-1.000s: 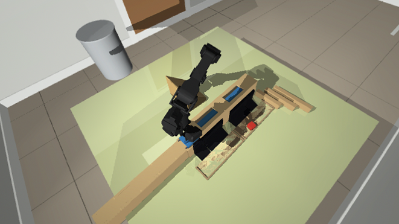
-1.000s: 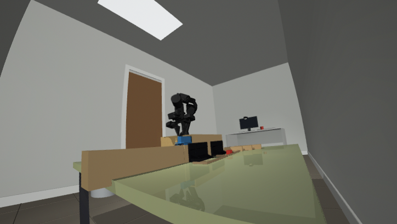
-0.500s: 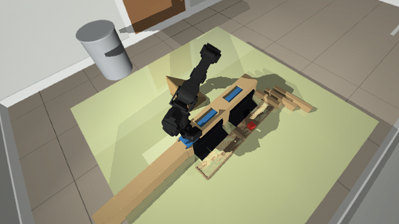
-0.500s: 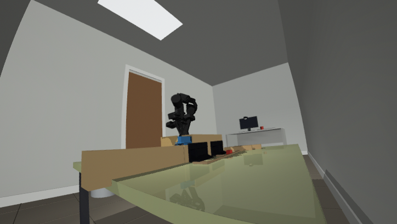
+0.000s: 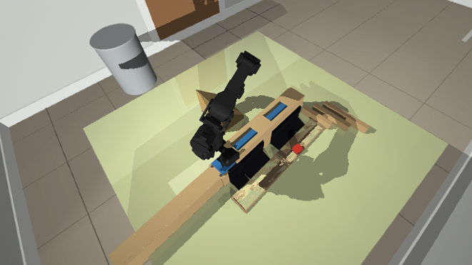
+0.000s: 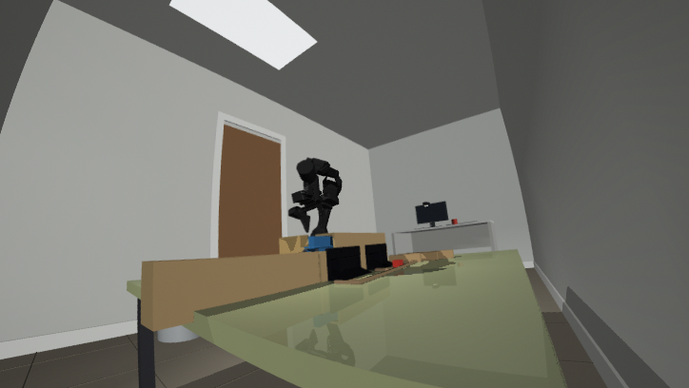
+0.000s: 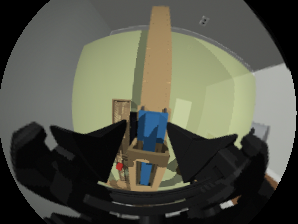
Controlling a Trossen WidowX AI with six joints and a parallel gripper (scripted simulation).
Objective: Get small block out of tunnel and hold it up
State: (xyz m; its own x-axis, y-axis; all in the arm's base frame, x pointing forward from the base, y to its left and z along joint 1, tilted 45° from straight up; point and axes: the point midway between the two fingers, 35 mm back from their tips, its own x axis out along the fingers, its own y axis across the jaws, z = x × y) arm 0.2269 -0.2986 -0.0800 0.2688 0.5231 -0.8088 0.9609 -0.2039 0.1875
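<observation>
My gripper tip is 16 cm short of the red block, 33 cm to the right of it and 15 cm above it. The rest, counted from my gripper tip: covered tunnel: 2 cm ahead, 4 cm to the left, 10 cm below; then low wooden trough: 16 cm ahead, 24 cm to the left, 17 cm below.
</observation>
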